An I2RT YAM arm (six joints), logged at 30 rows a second.
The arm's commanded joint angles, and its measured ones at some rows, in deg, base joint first. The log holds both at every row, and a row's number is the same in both.
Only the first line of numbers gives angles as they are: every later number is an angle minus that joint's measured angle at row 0.
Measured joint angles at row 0: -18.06, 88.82, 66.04, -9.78, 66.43, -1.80
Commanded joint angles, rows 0 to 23: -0.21, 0.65, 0.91, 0.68, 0.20, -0.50; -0.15, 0.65, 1.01, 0.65, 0.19, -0.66; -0.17, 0.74, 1.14, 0.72, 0.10, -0.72; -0.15, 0.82, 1.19, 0.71, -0.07, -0.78; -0.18, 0.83, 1.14, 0.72, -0.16, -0.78; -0.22, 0.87, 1.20, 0.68, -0.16, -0.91; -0.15, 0.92, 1.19, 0.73, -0.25, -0.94; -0.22, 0.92, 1.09, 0.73, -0.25, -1.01; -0.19, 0.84, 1.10, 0.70, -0.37, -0.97; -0.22, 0.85, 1.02, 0.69, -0.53, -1.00; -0.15, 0.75, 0.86, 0.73, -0.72, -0.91; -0.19, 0.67, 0.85, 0.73, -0.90, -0.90; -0.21, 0.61, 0.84, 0.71, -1.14, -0.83; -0.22, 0.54, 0.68, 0.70, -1.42, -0.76; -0.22, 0.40, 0.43, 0.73, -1.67, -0.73; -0.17, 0.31, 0.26, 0.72, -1.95, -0.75; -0.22, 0.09, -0.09, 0.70, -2.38, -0.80; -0.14, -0.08, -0.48, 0.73, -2.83, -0.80; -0.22, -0.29, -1.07, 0.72, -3.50, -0.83; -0.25, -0.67, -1.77, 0.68, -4.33, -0.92; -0.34, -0.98, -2.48, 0.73, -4.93, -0.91; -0.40, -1.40, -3.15, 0.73, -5.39, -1.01; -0.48, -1.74, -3.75, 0.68, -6.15, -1.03; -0.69, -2.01, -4.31, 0.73, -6.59, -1.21
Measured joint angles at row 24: -0.18, 0.19, -2.82, 0.15, -4.37, -1.25
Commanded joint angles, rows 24 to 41: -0.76, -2.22, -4.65, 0.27, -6.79, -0.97; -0.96, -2.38, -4.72, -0.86, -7.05, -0.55; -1.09, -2.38, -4.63, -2.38, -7.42, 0.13; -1.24, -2.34, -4.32, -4.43, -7.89, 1.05; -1.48, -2.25, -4.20, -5.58, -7.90, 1.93; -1.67, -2.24, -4.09, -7.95, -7.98, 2.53; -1.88, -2.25, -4.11, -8.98, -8.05, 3.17; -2.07, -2.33, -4.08, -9.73, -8.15, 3.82; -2.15, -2.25, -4.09, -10.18, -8.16, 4.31; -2.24, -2.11, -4.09, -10.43, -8.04, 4.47; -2.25, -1.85, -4.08, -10.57, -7.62, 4.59; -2.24, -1.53, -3.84, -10.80, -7.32, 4.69; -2.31, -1.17, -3.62, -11.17, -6.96, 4.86; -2.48, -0.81, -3.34, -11.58, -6.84, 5.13; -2.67, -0.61, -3.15, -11.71, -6.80, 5.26; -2.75, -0.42, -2.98, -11.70, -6.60, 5.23; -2.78, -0.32, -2.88, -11.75, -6.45, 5.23; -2.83, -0.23, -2.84, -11.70, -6.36, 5.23
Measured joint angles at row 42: -2.37, -0.44, -4.26, -10.23, -7.30, 3.82
